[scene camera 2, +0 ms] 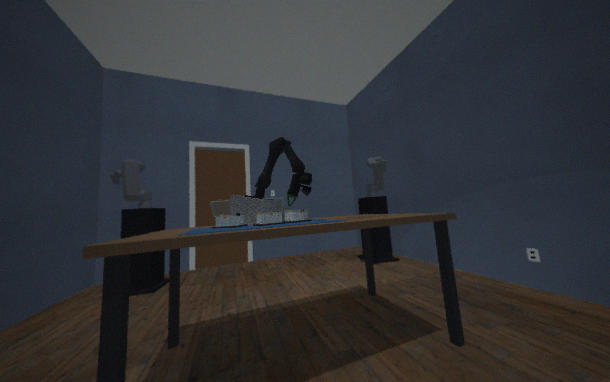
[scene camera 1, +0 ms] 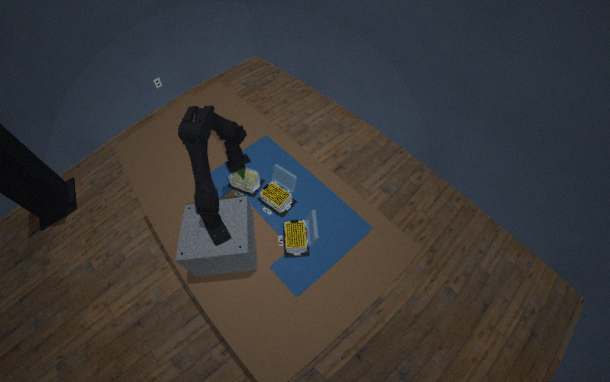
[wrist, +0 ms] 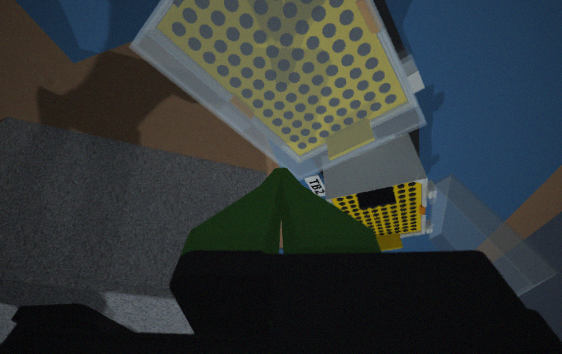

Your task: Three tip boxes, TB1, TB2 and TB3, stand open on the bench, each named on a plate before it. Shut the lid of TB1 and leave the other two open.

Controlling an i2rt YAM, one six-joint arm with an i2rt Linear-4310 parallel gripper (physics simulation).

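Pixels of known places: gripper, fingertip midpoint: (scene camera 2: 289,206) (scene camera 1: 243,178) (wrist: 280,177); arm's base at its link origin: (scene camera 2: 259,198) (scene camera 1: 214,224).
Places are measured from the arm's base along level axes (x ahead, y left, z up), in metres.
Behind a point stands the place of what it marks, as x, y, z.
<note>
The box nearest my gripper (scene camera 1: 249,186) {0.208, 0.186, -0.075} (scene camera 2: 296,216) (wrist: 280,177) {0.208, 0.186, -0.075} has its clear lid down over its yellow rack; its name cannot be read. The middle box (scene camera 1: 276,196) {0.295, 0.043, -0.116} (scene camera 2: 269,218) (wrist: 385,215) {0.302, 0.056, -0.117} is open, its lid (scene camera 1: 284,177) {0.365, 0.081, -0.072} (wrist: 475,235) {0.361, 0.088, -0.078} standing up behind it. A plate marked TB2 (wrist: 315,185) {0.232, 0.038, -0.172} lies beside it in the wrist view. The third box (scene camera 1: 295,235) (scene camera 2: 229,220) {0.317, -0.155, -0.135} is open, with its lid (scene camera 1: 313,227) {0.321, -0.211, -0.028} (scene camera 2: 220,208) {0.332, -0.196, -0.069} upright. My gripper (scene camera 1: 243,177) {0.208, 0.186, -0.075} (scene camera 2: 290,205) {0.208, 0.186, -0.075} (wrist: 280,177) {0.208, 0.186, -0.075} is shut and empty, just above the lidded box; contact cannot be told.
The boxes stand on a blue mat (scene camera 1: 340,220) {0.477, -0.193, -0.174} (scene camera 2: 200,230) {0.367, -0.283, -0.174} on the wooden table (scene camera 1: 345,310) {0.257, -0.526, -0.176} (scene camera 2: 400,218) {0.502, 0.744, -0.182}. The grey base block (scene camera 1: 215,232) {-0.009, -0.044, 0.020} (wrist: 110,200) {0.041, 0.125, -0.105} stands close to the boxes. The middle box is close beside the lidded one.
</note>
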